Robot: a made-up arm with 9 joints. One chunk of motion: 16 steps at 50 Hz.
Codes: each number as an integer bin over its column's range. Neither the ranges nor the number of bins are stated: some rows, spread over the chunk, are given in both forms.
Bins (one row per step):
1: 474 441 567 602 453 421 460 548 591
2: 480 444 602 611 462 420 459 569 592
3: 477 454 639 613 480 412 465 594 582
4: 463 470 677 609 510 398 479 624 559
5: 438 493 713 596 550 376 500 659 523
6: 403 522 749 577 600 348 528 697 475
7: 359 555 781 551 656 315 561 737 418
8: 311 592 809 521 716 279 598 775 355
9: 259 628 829 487 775 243 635 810 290
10: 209 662 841 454 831 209 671 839 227
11: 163 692 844 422 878 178 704 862 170
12: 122 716 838 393 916 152 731 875 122
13: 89 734 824 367 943 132 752 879 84
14: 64 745 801 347 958 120 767 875 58
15: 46 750 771 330 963 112 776 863 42
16: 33 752 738 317 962 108 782 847 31
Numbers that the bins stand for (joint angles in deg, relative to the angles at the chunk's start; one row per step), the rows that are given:
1: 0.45 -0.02 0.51 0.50 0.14 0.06 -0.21 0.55 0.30
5: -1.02 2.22 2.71 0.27 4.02 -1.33 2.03 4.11 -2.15
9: -8.37 8.03 4.45 -3.99 13.03 -5.46 9.60 8.95 -10.55
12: -13.99 11.82 4.58 -7.66 18.68 -8.28 14.98 11.03 -16.60
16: -17.65 13.37 3.08 -10.62 20.52 -9.65 17.84 10.13 -19.88
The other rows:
2: 0.70 0.11 1.04 0.85 0.50 0.03 -0.27 1.23 0.33
3: 0.58 0.54 1.59 0.93 1.22 -0.22 0.07 2.03 -0.03
4: 0.00 1.23 2.17 0.77 2.42 -0.65 0.85 2.99 -0.86
6: -2.46 3.47 3.25 -0.47 6.02 -2.20 3.60 5.33 -3.88
7: -4.27 4.89 3.73 -1.49 8.27 -3.23 5.45 6.61 -5.94
8: -6.24 6.48 4.15 -2.66 10.67 -4.34 7.52 7.82 -8.21
10: -10.42 9.49 4.63 -5.28 15.27 -6.51 11.61 9.87 -12.82
11: -12.31 10.79 4.67 -6.53 17.16 -7.48 13.46 10.61 -14.87
13: -15.35 12.59 4.37 -8.67 19.76 -8.90 16.15 11.16 -17.97
14: -16.37 13.07 4.03 -9.45 20.36 -9.28 16.99 11.03 -18.91
15: -17.11 13.28 3.58 -10.12 20.56 -9.52 17.50 10.64 -19.49

